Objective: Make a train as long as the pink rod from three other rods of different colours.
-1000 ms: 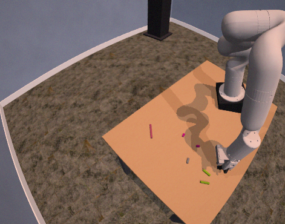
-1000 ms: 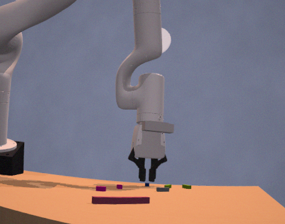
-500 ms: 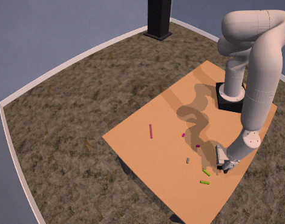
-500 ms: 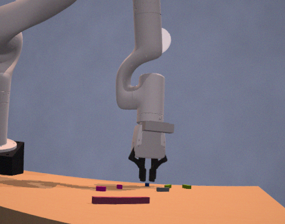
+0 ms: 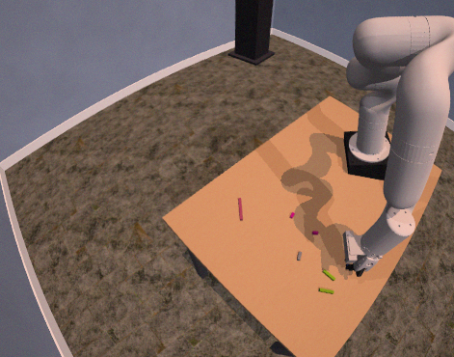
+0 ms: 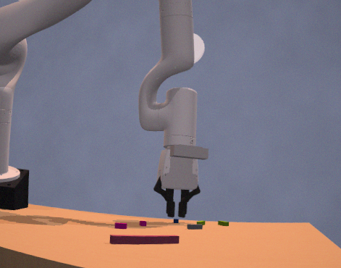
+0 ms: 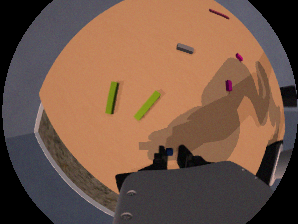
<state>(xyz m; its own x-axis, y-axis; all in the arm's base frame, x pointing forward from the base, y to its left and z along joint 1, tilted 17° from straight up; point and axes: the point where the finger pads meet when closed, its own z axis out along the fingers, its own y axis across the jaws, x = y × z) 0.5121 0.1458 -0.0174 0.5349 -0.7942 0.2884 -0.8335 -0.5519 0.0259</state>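
My hand is 3 cm above the blue rod. Round my hand: grey rod: 16 cm to the right, 7 cm ahead, 3 cm below; pink rod: 44 cm to the right, 5 cm ahead, 3 cm below.
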